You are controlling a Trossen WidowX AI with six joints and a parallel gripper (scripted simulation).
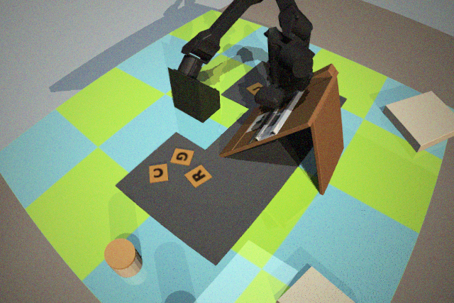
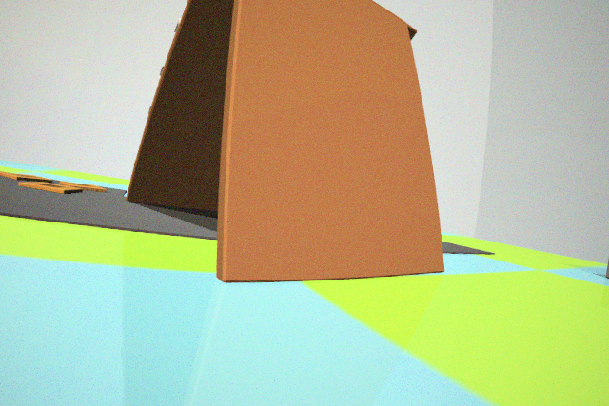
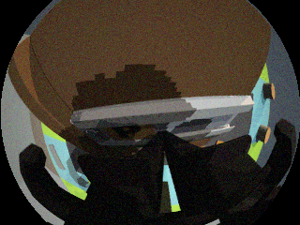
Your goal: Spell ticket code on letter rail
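Right now my gripper tip is 60 mm past the white ticket, 10 mm to the left of it and 90 mm above it. Also, from my gripper tip: dark mat: 130 mm behind, 30 mm to the right, 170 mm below; then grey slab: 310 mm behind, 500 mm to the left, 170 mm below.
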